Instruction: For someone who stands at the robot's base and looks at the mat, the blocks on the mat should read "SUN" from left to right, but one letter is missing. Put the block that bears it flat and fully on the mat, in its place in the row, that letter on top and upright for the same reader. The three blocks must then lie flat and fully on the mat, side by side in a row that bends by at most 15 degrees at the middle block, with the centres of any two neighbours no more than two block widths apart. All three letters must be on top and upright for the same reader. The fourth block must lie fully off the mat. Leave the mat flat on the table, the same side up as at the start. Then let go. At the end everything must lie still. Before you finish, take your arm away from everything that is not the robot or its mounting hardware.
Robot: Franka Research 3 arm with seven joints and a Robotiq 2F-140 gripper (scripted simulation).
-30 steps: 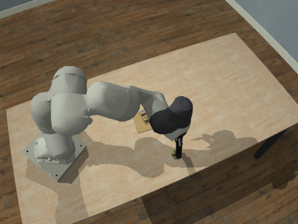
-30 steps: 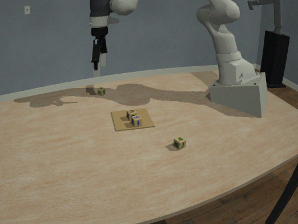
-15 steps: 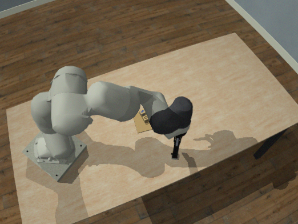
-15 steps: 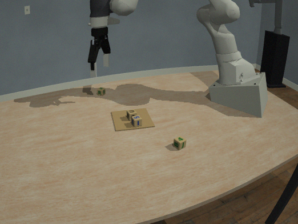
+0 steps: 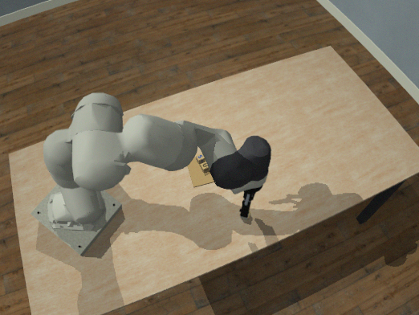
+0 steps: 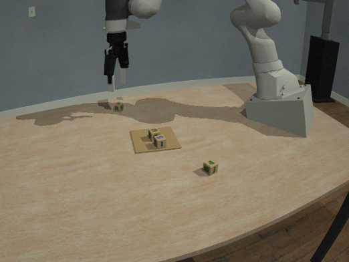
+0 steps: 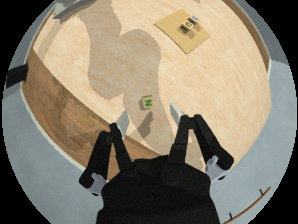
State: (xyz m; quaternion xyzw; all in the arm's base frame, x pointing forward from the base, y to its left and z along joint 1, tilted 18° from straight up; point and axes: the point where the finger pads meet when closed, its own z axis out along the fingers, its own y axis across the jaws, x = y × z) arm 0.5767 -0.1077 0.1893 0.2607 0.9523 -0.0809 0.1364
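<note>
My gripper is now 110 mm above the N block. From my hand the other things lie so: U block 250 mm to the left, 110 mm below, 100 mm behind; then mat 250 mm to the left, 120 mm below, 100 mm behind.
</note>
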